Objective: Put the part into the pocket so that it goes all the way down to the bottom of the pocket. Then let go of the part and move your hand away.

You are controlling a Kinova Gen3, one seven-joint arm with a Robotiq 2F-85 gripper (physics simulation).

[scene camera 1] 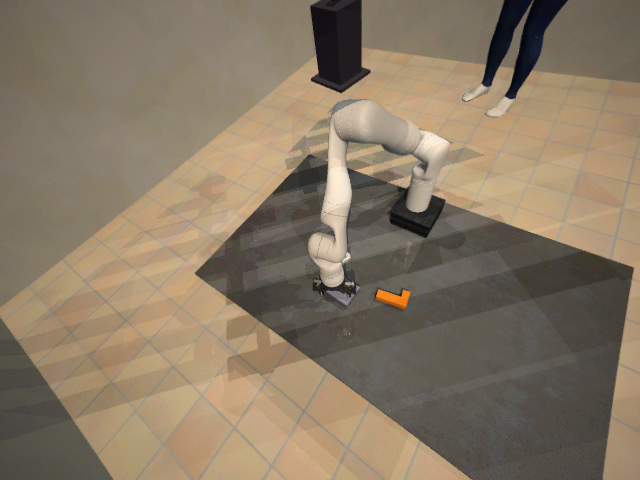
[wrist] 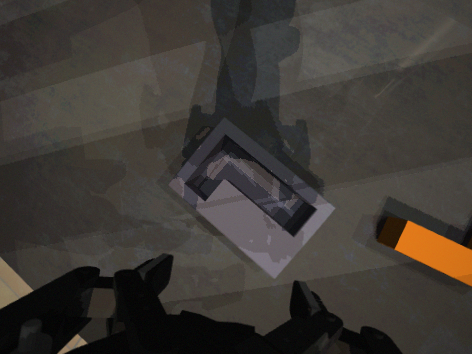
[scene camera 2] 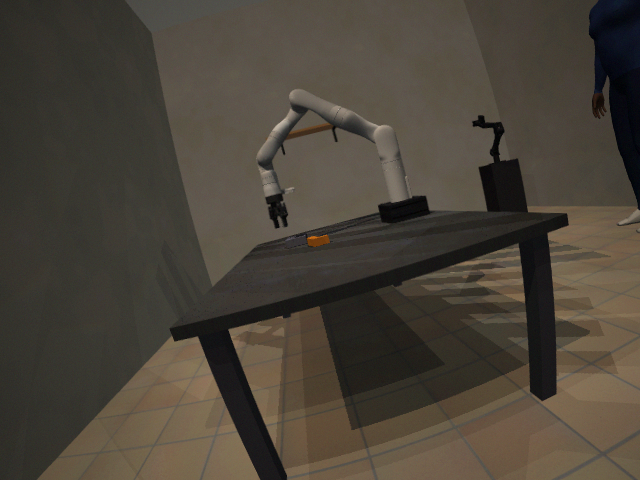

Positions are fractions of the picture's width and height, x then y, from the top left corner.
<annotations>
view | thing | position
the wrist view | gripper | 0.49, 0.80
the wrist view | orange L-shaped part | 0.87, 0.67
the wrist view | grey pocket block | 0.57, 0.60
</annotations>
